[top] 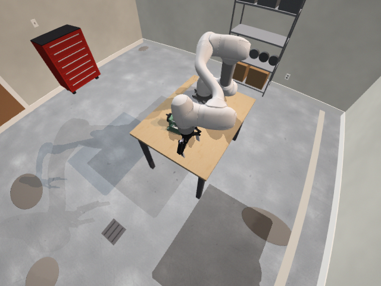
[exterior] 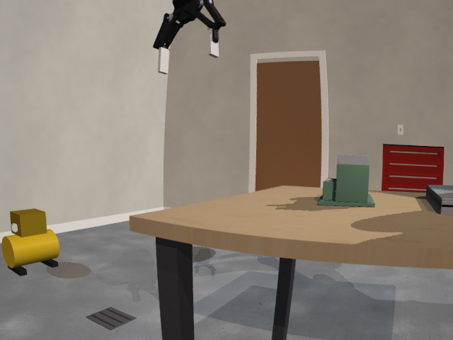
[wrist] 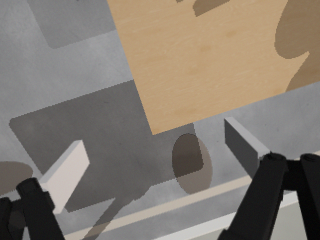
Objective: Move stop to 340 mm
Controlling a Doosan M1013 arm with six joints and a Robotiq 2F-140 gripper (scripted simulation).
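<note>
My hand is 520 mm to the left of the black handwheel handle, 250 mm above it and 230 mm past it. From my hand the other things lie so: grey stop block 340 mm to the right, 250 mm behind, 230 mm below.
</note>
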